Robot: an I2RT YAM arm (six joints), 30 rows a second.
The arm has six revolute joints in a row. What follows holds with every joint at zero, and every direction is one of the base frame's.
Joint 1 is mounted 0.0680 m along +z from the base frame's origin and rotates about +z.
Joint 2 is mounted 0.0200 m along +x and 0.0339 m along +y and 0.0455 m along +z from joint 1 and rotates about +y.
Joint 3 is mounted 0.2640 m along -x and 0.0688 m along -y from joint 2 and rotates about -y.
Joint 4 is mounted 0.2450 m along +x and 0.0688 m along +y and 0.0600 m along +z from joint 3 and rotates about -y.
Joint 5 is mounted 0.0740 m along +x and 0.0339 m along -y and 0.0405 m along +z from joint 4 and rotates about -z.
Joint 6 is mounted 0.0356 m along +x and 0.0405 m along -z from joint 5 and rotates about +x.
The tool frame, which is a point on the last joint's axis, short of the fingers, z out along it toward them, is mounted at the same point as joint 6; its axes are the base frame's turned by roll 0.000, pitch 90.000 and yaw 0.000 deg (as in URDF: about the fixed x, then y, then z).
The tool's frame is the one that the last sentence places.
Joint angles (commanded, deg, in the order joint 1, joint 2, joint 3, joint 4, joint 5, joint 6), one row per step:
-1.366 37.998 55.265 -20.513 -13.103 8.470
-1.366 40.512 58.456 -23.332 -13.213 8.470
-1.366 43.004 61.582 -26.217 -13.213 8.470
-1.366 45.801 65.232 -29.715 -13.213 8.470
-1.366 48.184 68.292 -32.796 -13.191 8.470
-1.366 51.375 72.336 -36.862 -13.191 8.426
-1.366 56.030 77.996 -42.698 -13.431 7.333
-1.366 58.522 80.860 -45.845 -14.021 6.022
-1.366 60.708 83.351 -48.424 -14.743 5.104
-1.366 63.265 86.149 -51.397 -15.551 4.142
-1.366 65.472 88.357 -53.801 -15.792 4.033
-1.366 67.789 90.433 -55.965 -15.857 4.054
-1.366 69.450 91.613 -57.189 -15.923 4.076
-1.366 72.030 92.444 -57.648 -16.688 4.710
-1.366 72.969 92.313 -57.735 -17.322 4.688
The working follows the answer.
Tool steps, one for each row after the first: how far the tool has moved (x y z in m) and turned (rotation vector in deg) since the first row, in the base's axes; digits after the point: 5 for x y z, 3 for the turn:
0.00546 -0.00006 0.00746 0.059 2.141 0.110
0.01114 -0.00020 0.01415 0.115 4.392 0.110
0.01734 -0.00035 0.02156 0.181 7.036 0.109
0.02281 -0.00049 0.02707 0.237 9.439 0.087
0.03042 -0.00067 0.03376 0.274 12.642 0.094
0.04224 -0.00081 0.04139 -0.607 17.244 0.553
0.04888 -0.00061 0.04408 -1.643 19.728 1.451
0.05489 -0.00032 0.04639 -2.250 21.777 2.420
0.06219 -0.00001 0.04824 -2.812 24.255 3.527
0.06907 -0.00003 0.04872 -2.714 26.617 3.866
0.07708 -0.00018 0.04826 -2.540 29.020 3.998
0.08363 -0.00030 0.04668 -2.401 30.724 4.106
0.09672 -0.00015 0.04101 -1.413 33.042 4.684
0.10203 0.00010 0.03674 -1.128 34.161 5.318

Tool pose at each row, in the base's axes (x y z in m, rotation vector in deg; rounded; the steps above come from the unrounded poses):
0.13676 0.00481 0.39989 -2.083 93.558 16.110
0.14222 0.00475 0.40736 -1.836 95.678 16.367
0.14790 0.00461 0.41405 -1.483 97.904 16.541
0.15410 0.00446 0.42146 -1.062 100.519 16.742
0.15957 0.00432 0.42696 -0.657 102.895 16.902
0.16718 0.00414 0.43365 -0.171 106.069 17.106
0.17900 0.00400 0.44128 -0.580 110.782 16.954
0.18564 0.00420 0.44397 -1.811 113.427 16.904
0.19165 0.00449 0.44628 -2.837 115.574 17.258
0.19895 0.00480 0.44813 -3.897 118.138 17.780
0.20583 0.00478 0.44861 -3.775 120.481 18.247
0.21384 0.00463 0.44815 -3.400 122.849 18.613
0.22040 0.00451 0.44657 -3.132 124.526 18.899
0.23348 0.00466 0.44090 -2.484 126.693 20.358
0.23879 0.00491 0.43663 -2.644 127.771 21.192

